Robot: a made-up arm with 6 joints.
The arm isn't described. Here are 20 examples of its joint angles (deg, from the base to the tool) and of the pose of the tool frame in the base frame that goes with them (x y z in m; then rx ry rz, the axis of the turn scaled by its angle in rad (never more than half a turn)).
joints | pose
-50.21 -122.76 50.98 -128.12 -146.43 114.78 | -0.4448 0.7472 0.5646 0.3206 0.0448 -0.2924
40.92 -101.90 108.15 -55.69 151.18 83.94 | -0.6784 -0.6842 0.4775 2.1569 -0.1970 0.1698
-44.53 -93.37 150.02 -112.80 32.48 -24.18 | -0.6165 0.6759 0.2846 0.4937 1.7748 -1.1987
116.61 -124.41 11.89 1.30 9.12 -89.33 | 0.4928 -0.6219 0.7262 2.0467 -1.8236 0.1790
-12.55 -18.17 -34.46 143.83 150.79 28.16 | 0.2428 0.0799 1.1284 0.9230 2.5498 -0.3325
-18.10 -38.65 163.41 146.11 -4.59 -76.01 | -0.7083 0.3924 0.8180 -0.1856 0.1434 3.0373
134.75 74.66 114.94 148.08 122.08 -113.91 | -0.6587 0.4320 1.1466 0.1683 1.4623 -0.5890
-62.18 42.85 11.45 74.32 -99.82 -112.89 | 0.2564 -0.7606 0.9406 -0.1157 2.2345 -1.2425
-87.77 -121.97 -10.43 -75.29 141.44 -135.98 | -0.0669 0.4302 0.8526 0.3024 1.6359 -0.8884
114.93 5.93 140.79 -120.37 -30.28 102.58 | -0.0632 -0.2429 1.6260 0.7846 -1.9133 -0.7923
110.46 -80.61 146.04 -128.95 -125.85 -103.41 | 0.1309 -0.9012 0.5089 0.8929 2.7549 -0.7763
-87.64 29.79 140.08 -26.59 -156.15 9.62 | -0.1084 -0.2082 1.5623 -1.1577 1.3652 0.4898
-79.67 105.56 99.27 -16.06 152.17 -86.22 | -0.0115 -0.8751 0.4054 2.2033 1.8506 1.0057
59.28 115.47 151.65 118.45 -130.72 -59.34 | 0.3401 0.6375 0.8523 -1.2643 1.0243 -0.5854
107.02 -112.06 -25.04 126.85 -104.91 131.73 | 0.1162 -0.6185 0.9104 1.9242 -0.5986 -0.6544
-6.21 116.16 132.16 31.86 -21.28 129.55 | 0.8778 -0.2640 0.6099 1.5026 -0.5982 -0.3640
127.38 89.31 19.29 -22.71 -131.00 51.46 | -0.2538 0.5069 0.2556 -0.2928 -0.7091 -0.9842
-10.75 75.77 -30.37 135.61 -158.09 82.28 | 0.4856 0.0209 0.3897 -0.9961 -0.9272 -0.5611
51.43 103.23 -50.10 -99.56 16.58 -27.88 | -0.0478 0.0168 0.4859 -1.0862 2.0159 0.0865
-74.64 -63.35 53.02 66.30 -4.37 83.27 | -0.3317 0.7596 1.3075 -0.0022 -1.9145 0.8944
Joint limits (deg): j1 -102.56..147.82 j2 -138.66..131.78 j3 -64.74..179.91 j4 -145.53..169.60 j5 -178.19..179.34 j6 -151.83..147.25
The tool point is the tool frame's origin. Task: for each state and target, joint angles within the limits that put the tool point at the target. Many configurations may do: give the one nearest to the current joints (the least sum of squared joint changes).
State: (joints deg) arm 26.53 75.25 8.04 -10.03 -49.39 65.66
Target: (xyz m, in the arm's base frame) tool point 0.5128 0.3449 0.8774
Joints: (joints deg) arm 43.78 25.71 5.84 -12.20 -53.87 65.90
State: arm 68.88 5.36 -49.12 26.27 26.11 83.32
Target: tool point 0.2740 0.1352 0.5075
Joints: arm 51.26 52.58 -54.78 24.14 24.94 84.81
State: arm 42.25 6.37 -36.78 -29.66 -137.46 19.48
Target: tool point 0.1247 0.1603 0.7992
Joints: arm 61.14 0.71 -41.54 -44.59 -135.96 18.54
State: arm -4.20 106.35 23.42 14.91 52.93 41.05
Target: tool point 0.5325 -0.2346 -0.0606
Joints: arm -11.87 121.71 45.57 21.02 49.61 43.78
